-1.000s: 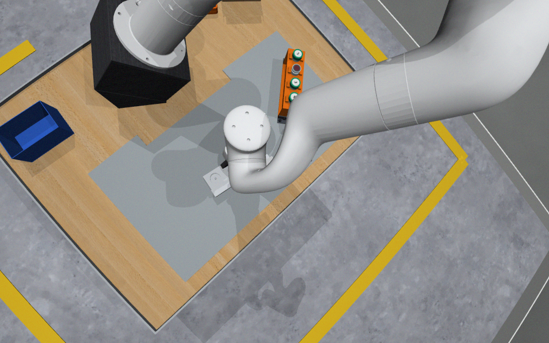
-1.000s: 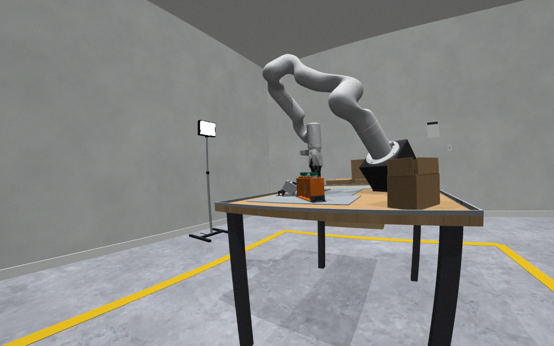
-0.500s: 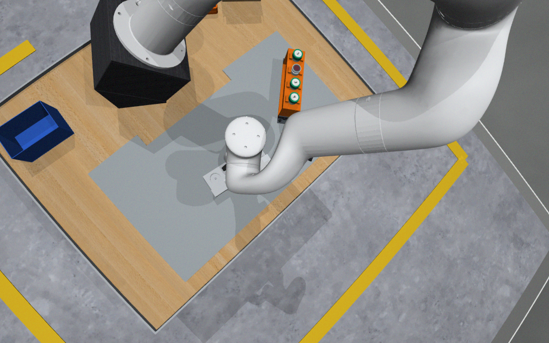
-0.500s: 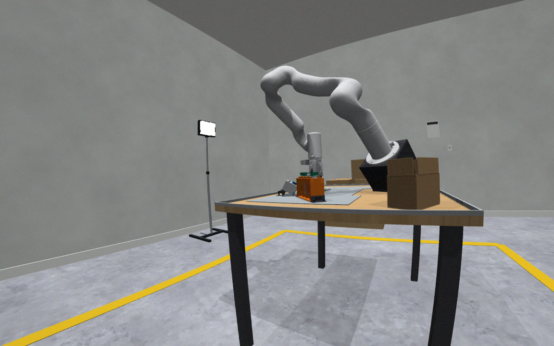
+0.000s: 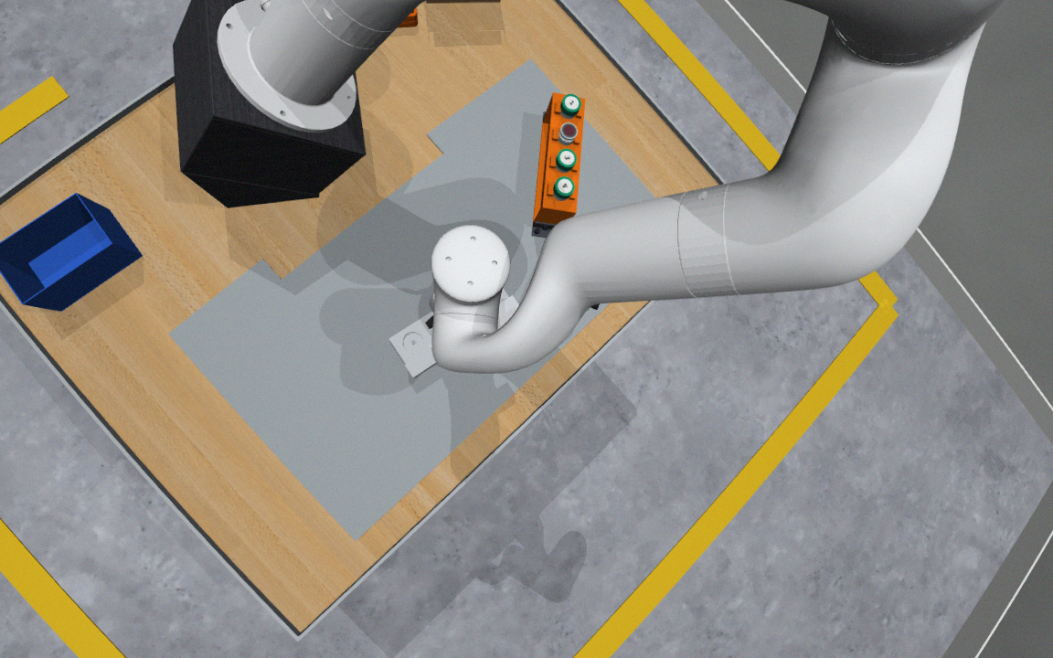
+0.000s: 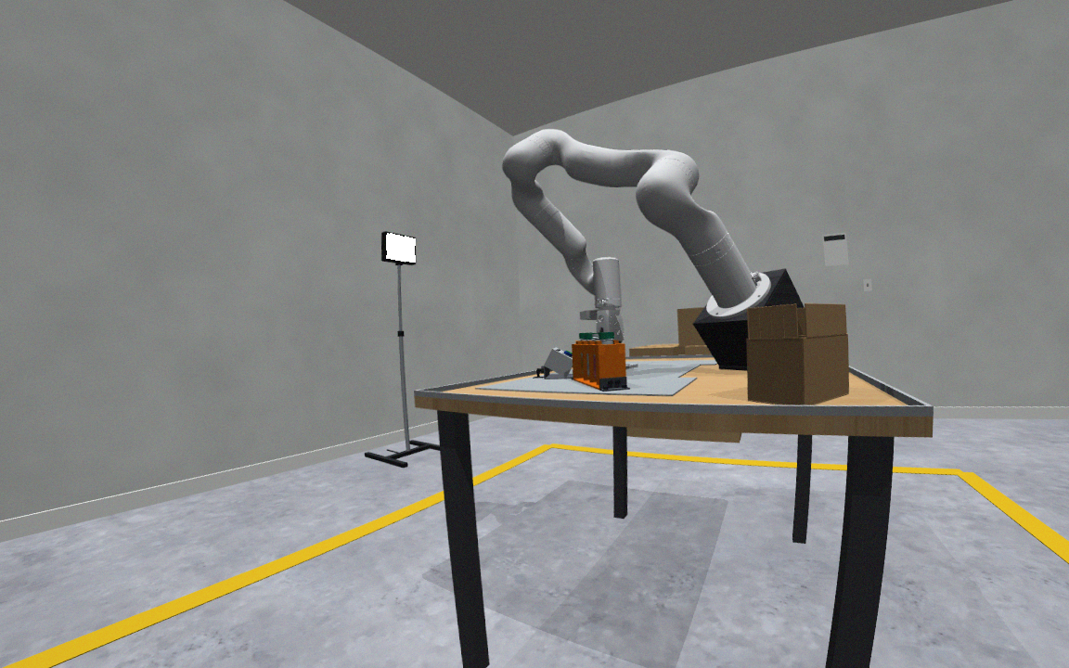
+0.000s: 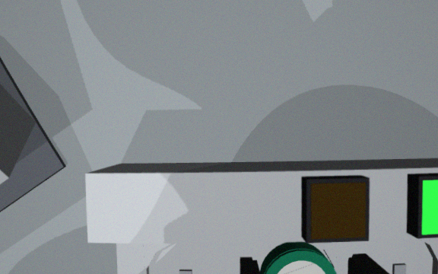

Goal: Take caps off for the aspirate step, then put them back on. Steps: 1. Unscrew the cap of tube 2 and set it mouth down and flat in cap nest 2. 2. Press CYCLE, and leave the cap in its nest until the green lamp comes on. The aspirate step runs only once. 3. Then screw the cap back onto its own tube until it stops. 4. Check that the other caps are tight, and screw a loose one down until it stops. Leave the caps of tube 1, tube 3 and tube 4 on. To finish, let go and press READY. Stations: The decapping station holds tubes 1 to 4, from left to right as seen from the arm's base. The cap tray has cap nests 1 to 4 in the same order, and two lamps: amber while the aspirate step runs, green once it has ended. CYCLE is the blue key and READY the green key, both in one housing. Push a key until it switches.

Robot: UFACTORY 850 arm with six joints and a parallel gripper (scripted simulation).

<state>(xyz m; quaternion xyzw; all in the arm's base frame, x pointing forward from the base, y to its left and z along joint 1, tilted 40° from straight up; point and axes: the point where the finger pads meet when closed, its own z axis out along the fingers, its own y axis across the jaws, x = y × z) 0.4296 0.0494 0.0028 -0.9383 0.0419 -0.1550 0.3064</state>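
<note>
My gripper is now 30 mm above the green-rimmed cap. Round my hand: blue cycle key 190 mm to the left, 30 mm above, 20 mm ahead; key housing 170 mm to the left, 50 mm ahead, 10 mm above; green ready key 150 mm to the left, 50 mm ahead, 30 mm above.
</note>
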